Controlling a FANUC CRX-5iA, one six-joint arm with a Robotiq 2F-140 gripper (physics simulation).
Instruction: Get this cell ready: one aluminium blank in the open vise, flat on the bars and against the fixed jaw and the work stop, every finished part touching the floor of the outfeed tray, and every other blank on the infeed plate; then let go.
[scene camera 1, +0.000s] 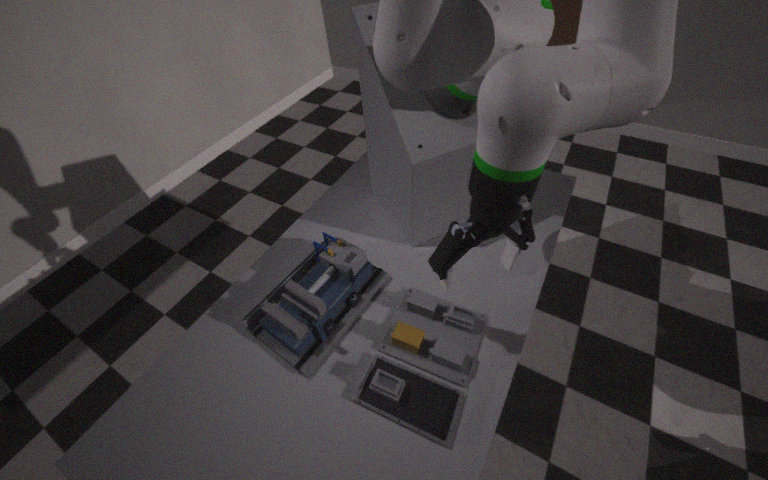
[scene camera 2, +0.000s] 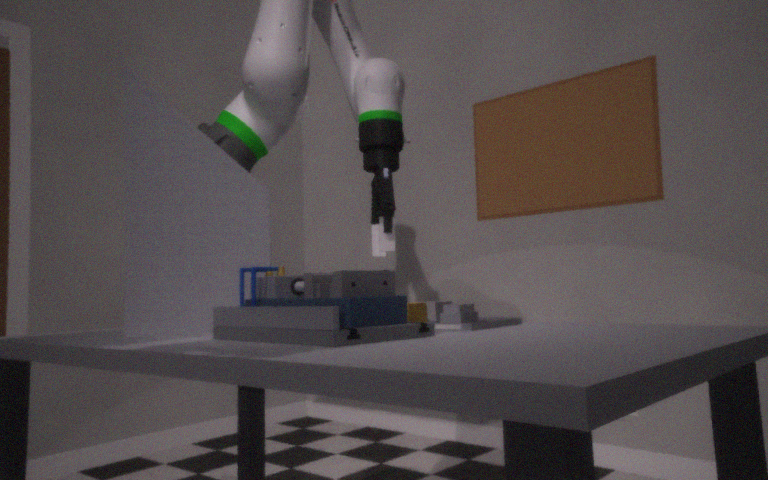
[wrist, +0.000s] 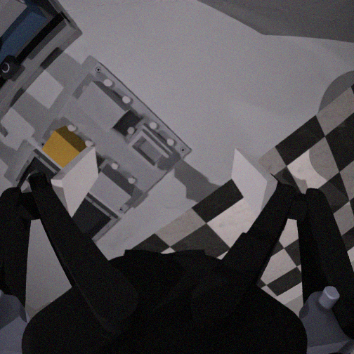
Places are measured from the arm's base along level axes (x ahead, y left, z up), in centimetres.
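Pixels of known places: gripper, between the fingertips: (scene camera 1: 475, 275) (scene camera 2: 383, 254); arm's base, origin of its link: (scene camera 1: 454, 86) (scene camera 2: 217, 161).
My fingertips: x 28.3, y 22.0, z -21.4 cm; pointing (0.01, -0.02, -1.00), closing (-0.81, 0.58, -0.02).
Note:
For each thing: its middle in the pictures, then the offset to it from my fingertips.
- blue vise, middle of its body: (scene camera 2: 318, 304) (scene camera 1: 317, 292) dx +17.2, dy -29.5, dz -9.4 cm
- infeed plate, middle of its body: (scene camera 1: 434, 332) dx +8.8, dy -3.4, dz -13.9 cm
- yellow block, middle of its body: (scene camera 2: 408, 313) (scene camera 1: 408, 337) dx +13.8, dy -6.9, dz -11.7 cm
- pocketed finished part, middle of its body: (scene camera 1: 461, 317) dx +3.3, dy +0.2, dz -11.8 cm
- pocketed part, middle of its body: (scene camera 2: 459, 314) (scene camera 1: 387, 384) dx +24.1, dy -5.0, dz -12.0 cm
My gripper (scene camera 1: 476, 270) (scene camera 2: 382, 247) (wrist: 164, 161) is open and empty, high above the table, right of the vise and behind the infeed plate in scene view 1. The blue vise (scene camera 1: 342, 291) (scene camera 2: 373, 312) has its jaws apart; no blank shows between them. The infeed plate (scene camera 1: 424, 366) (wrist: 100, 134) holds one plain grey blank (scene camera 1: 421, 305) (wrist: 104, 105), another plain grey blank (scene camera 1: 450, 357) (wrist: 112, 186), a yellow block (scene camera 1: 407, 337) (scene camera 2: 416, 312) (wrist: 64, 146) and a pocketed finished part (scene camera 1: 461, 318) (wrist: 150, 148). The outfeed tray (scene camera 1: 430, 410) (wrist: 92, 216) holds another pocketed part (scene camera 1: 387, 384) at its left.
The vise stands on a raised grey base, left of the plate. Blue brackets (scene camera 1: 325, 243) (scene camera 2: 248, 285) stand at the vise's rear end. Small pegs stick up from the infeed plate beside its parts. The robot's pedestal (scene camera 1: 390, 186) rises behind the vise.

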